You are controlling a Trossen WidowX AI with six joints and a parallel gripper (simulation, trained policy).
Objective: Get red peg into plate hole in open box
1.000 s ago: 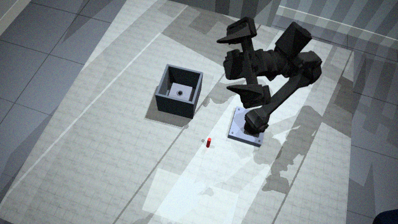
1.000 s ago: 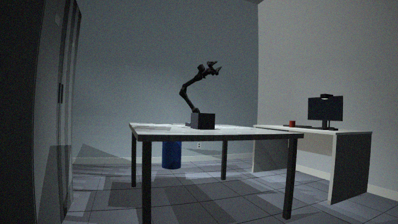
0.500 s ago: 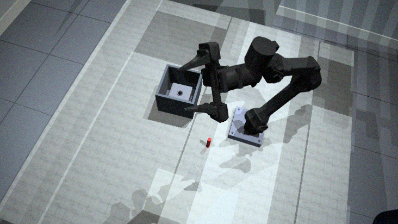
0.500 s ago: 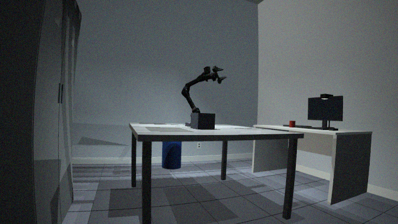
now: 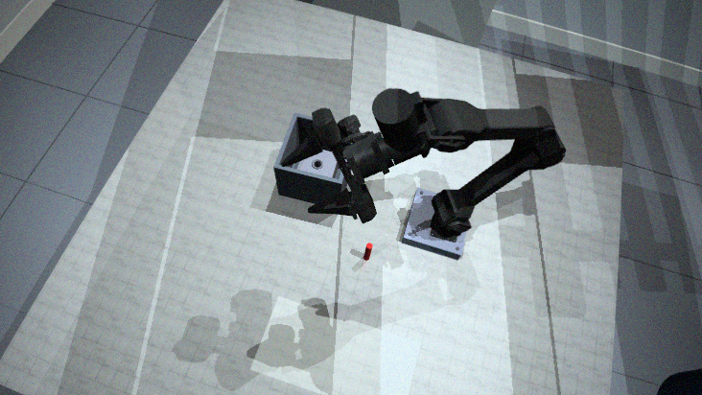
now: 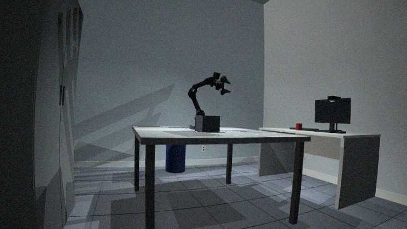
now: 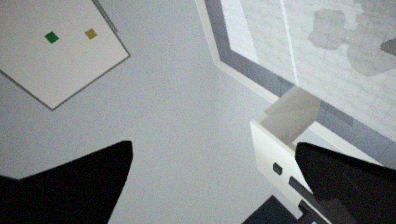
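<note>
My gripper tip is 130 mm past the red peg, 70 mm to the left of it and 370 mm above it. Round my gripper tip: light plate 50 mm ahead, 250 mm to the right, 360 mm below.
</note>
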